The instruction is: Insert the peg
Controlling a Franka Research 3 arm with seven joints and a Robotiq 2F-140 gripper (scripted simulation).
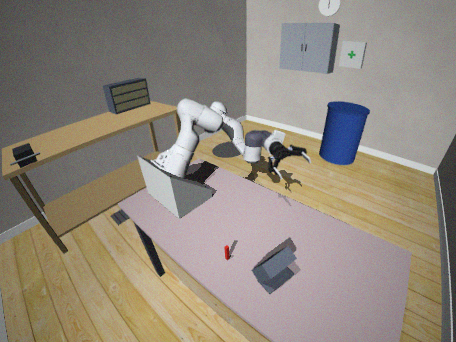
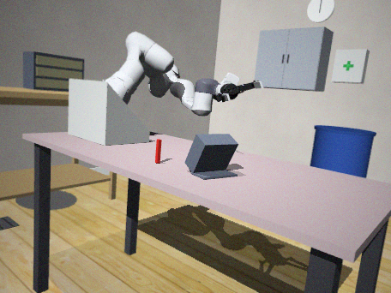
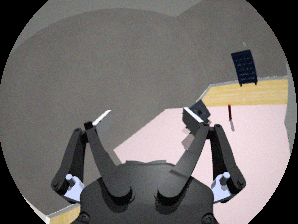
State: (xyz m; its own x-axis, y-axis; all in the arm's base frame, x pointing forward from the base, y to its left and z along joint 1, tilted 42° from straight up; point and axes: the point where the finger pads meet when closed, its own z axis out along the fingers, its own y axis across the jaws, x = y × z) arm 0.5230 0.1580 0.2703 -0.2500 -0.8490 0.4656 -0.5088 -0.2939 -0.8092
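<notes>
Now: the red peg 4 cm behind my hand, 40 cm to the right of it and 23 cm below it.
</notes>
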